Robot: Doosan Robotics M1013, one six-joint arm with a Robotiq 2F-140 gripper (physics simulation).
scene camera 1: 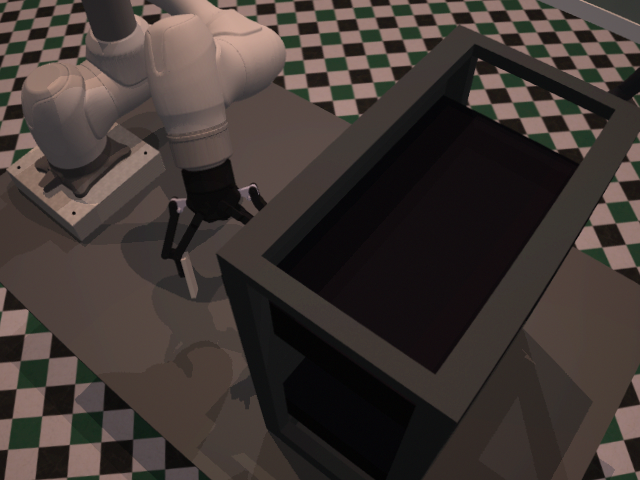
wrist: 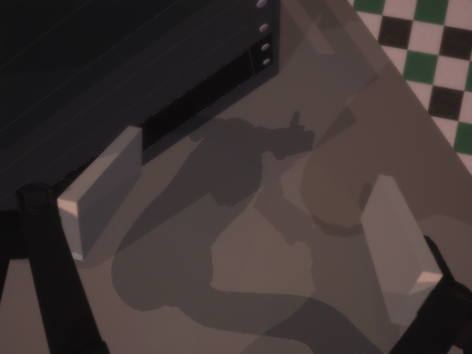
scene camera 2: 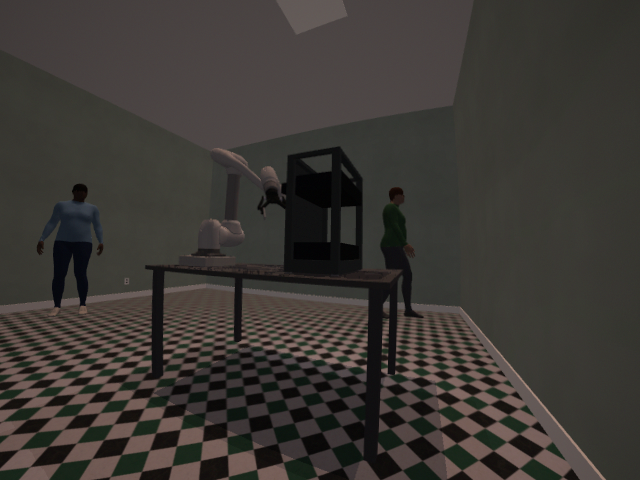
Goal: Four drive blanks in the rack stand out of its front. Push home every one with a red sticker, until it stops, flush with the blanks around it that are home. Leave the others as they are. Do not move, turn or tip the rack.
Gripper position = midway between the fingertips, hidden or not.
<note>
In view: the gripper (scene camera 1: 235,287) and a dark rack (scene camera 1: 375,295).
The dark rack also shows in the wrist view (wrist: 80,80) and in scene camera 2 (scene camera 2: 309,194). The gripper is seen too in the wrist view (wrist: 255,174).
</note>
